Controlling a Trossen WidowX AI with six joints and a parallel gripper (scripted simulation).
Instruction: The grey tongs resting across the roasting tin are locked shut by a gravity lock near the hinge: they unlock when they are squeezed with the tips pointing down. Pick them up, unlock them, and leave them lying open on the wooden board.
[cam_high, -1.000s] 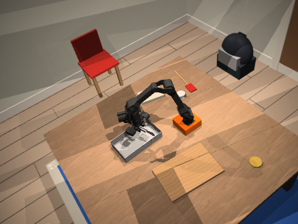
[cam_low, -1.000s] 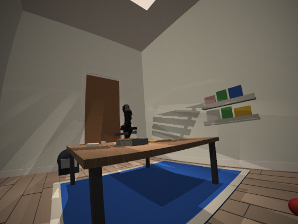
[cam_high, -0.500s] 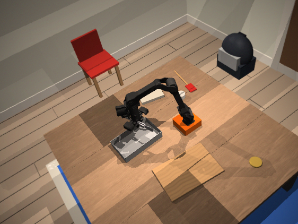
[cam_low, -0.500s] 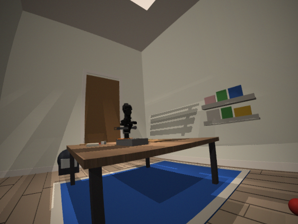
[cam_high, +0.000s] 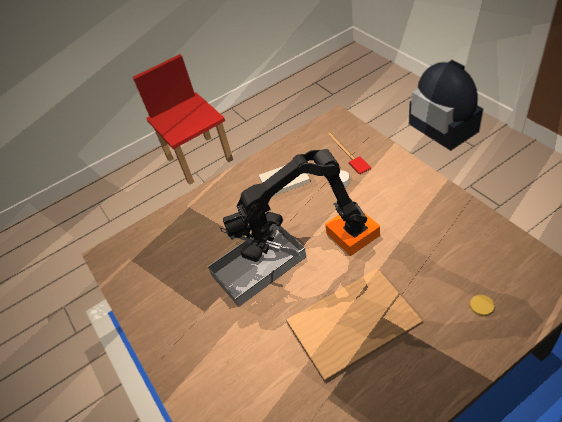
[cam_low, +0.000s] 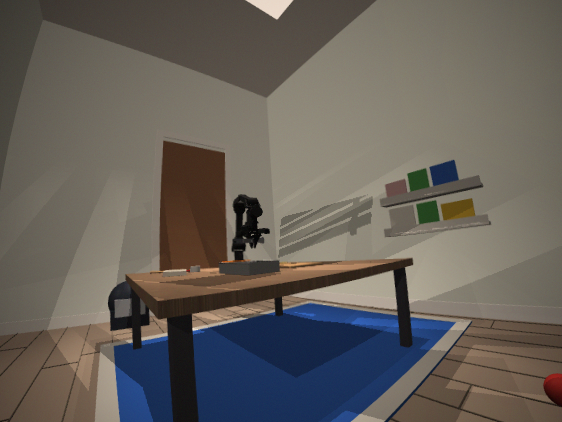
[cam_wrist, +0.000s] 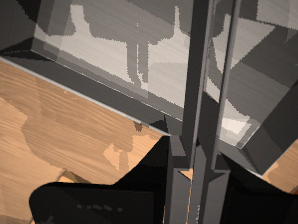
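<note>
Right now the wooden board is 80 mm behind my gripper tip, 340 mm to the left of it and 120 mm below it. From my gripper tip the other things lie so: grey roasting tin 20 mm ahead, 60 mm to the right, 100 mm below; pale flat block 310 mm behind, 330 mm to the right, 110 mm below; white cylinder 460 mm behind, 160 mm to the right, 110 mm below.
</note>
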